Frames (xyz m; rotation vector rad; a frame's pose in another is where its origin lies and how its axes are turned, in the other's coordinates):
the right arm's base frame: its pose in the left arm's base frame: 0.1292 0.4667 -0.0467 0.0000 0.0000 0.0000
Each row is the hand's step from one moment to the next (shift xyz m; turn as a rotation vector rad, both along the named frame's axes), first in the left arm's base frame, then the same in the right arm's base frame.
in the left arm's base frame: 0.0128 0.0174 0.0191 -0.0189 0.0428 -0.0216
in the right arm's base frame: 0.0128 0.0174 0.0191 -0.0189 0.0428 -0.0216
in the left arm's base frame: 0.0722 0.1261 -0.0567 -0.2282 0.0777 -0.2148
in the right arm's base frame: 0.0722 0.1261 -0.0567 -0.2282 0.0777 -0.2148
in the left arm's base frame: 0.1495 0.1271 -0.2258 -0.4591 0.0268 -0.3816
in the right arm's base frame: 0.1495 0.1271 -0.2258 -0.4591 0.0268 -0.3816
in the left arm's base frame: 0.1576 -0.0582 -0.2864 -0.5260 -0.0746 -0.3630
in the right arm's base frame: 0.1576 -0.0582 -0.2864 -0.5260 -0.0746 -0.3630
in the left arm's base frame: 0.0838 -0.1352 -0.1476 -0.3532 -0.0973 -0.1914
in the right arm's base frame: 0.0838 -0.1352 -0.1476 -0.3532 -0.0973 -0.1914
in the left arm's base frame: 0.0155 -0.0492 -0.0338 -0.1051 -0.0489 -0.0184
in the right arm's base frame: 0.0155 -0.0492 -0.0338 -0.1051 -0.0489 -0.0184
